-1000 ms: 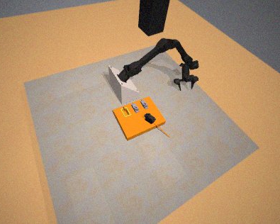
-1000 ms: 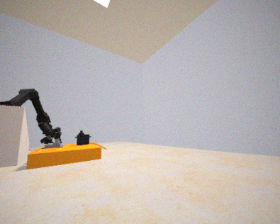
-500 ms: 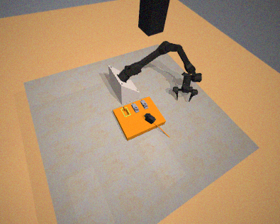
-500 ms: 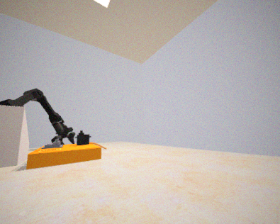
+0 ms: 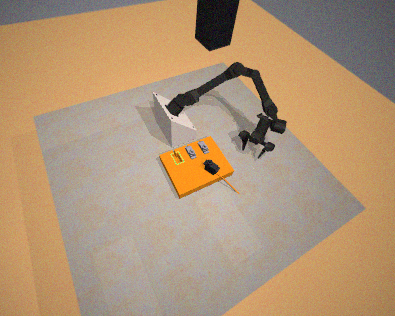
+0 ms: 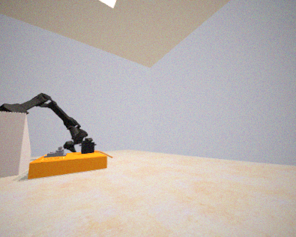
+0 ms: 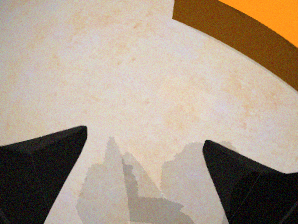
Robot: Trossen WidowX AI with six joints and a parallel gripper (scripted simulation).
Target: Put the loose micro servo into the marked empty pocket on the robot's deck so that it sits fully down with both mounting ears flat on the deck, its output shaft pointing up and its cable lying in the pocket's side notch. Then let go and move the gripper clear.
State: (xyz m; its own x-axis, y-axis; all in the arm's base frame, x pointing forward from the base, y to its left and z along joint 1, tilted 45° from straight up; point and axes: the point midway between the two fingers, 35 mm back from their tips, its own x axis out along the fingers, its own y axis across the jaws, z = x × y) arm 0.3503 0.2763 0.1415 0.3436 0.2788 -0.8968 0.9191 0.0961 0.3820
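My gripper tip is now 290 mm to the left of the orange deck and 50 mm past it.
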